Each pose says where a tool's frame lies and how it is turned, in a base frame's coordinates. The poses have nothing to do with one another.
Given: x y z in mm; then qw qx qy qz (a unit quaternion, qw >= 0).
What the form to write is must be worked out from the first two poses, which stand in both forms.
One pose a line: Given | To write
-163, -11, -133, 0.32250, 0.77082, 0.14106, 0.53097 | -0.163, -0.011, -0.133, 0.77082, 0.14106, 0.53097, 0.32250
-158, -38, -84, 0.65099, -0.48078, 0.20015, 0.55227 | -0.158, -0.038, -0.084, -0.48078, 0.20015, 0.55227, 0.65099
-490, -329, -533, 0.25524, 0.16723, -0.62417, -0.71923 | -0.490, -0.329, -0.533, 0.16723, -0.62417, -0.71923, 0.25524
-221, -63, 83, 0.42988, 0.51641, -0.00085, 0.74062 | -0.221, -0.063, 0.083, 0.51641, -0.00085, 0.74062, 0.42988
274, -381, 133, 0.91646, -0.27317, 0.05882, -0.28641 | 0.274, -0.381, 0.133, -0.27317, 0.05882, -0.28641, 0.91646
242, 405, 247, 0.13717, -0.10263, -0.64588, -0.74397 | 0.242, 0.405, 0.247, -0.10263, -0.64588, -0.74397, 0.13717
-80, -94, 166, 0.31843, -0.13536, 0.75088, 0.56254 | -0.080, -0.094, 0.166, -0.13536, 0.75088, 0.56254, 0.31843
